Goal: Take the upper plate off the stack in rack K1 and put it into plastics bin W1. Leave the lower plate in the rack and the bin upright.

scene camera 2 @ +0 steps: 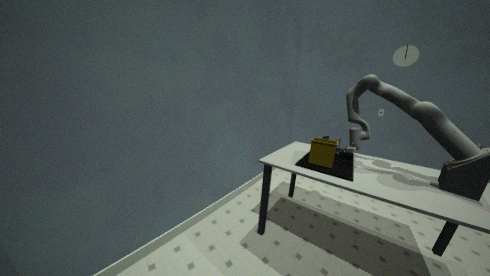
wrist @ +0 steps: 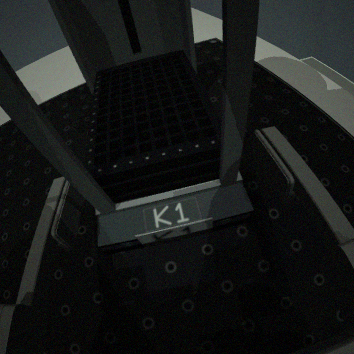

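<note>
Rack K1 point(wrist: 120, 229) stands upright in the middle of the wrist view, with a tall slotted back wall, two front posts and a labelled front sill. The upper plate point(wrist: 155, 110), black with a grid of wells, lies level in it. Dark layers show below its front edge; the lower plate is hard to make out there. My gripper point(scene camera 2: 346, 149) point(wrist: 167, 157) is open and empty, one finger either side of the rack, apart from the plates. A yellow bin point(scene camera 2: 322, 153) stands upright near the rack in the scene view; its label is not readable.
A black mat point(scene camera 2: 345, 173) point(wrist: 187, 285) with ring-shaped marks lies under the rack and bin on the white table point(scene camera 2: 284, 156). The bin hides much of the rack in the scene view. The robot base point(scene camera 2: 465, 175) stands at the right.
</note>
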